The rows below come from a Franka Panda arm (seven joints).
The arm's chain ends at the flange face. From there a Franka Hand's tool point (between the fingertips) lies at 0.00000 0.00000 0.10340 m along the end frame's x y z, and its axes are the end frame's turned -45 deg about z.
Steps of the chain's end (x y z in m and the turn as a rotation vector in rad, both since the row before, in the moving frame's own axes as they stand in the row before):
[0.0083, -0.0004, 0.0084, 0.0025, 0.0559, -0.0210]
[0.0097, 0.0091, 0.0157, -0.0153, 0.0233, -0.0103]
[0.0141, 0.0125, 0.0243, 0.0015, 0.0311, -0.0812]
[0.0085, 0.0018, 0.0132, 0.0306, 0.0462, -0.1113]
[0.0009, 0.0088, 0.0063, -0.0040, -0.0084, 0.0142]
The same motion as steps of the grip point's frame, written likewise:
[0.0105, 0.0094, 0.0082, -0.0378, 0.0413, -0.0210]
[0.0010, 0.0161, 0.0157, -0.0273, 0.0057, -0.0103]
[0.0036, 0.0209, 0.0242, -0.0209, 0.0231, -0.0812]
[0.0104, 0.0081, 0.0130, -0.0110, 0.0543, -0.1113]
[-0.0065, 0.0065, 0.0063, 0.0031, -0.0088, 0.0142]

